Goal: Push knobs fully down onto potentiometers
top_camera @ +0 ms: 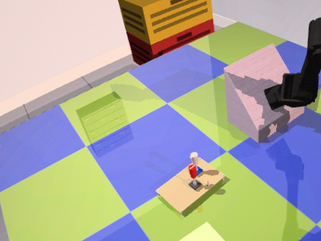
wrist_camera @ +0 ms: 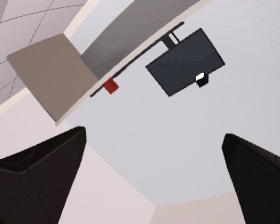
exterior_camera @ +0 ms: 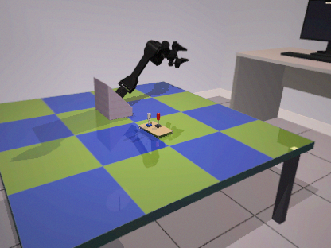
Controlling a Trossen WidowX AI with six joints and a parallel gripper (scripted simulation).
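My gripper tip is 460 mm to the left of the red knob, 450 mm short of it and 210 mm above it.
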